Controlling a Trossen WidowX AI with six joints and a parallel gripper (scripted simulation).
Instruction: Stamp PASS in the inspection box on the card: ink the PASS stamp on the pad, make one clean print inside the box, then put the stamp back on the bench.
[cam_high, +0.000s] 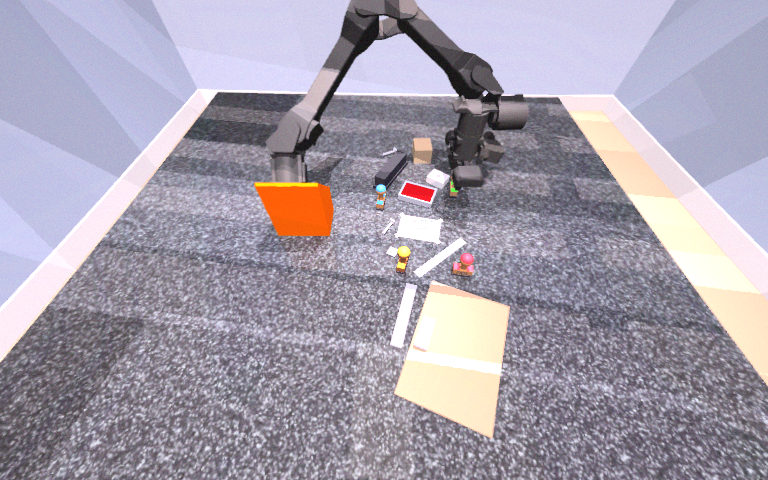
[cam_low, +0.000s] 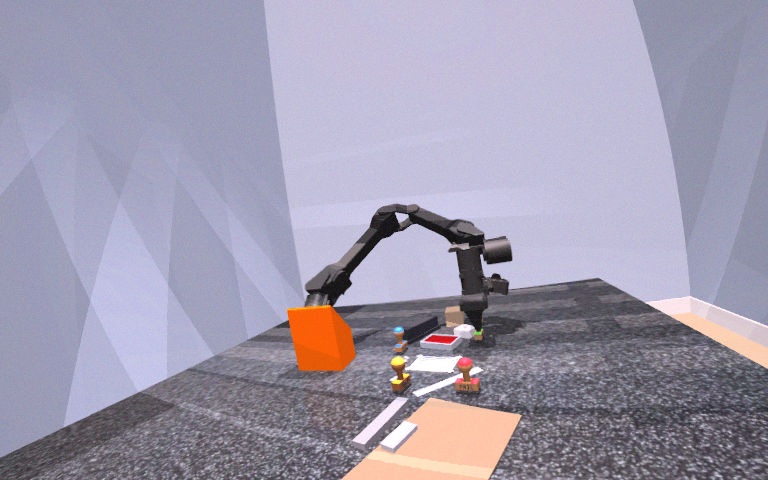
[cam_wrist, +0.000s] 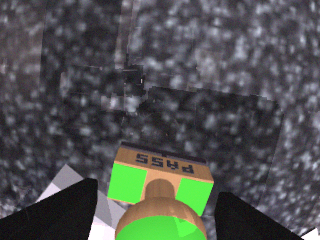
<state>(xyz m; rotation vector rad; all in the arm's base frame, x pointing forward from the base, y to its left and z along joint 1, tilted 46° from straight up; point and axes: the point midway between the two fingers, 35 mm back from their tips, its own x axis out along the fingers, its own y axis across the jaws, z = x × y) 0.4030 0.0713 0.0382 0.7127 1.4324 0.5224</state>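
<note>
Right now the green stamp is 10 mm below my gripper tip. From my gripper tip the other things lie so: small white box (40 mm behind, 50 mm to the left, 10 mm below); then red ink pad (100 mm behind, 10 mm to the right, 30 mm below); then white card (110 mm behind, 120 mm to the right, 30 mm below).
</note>
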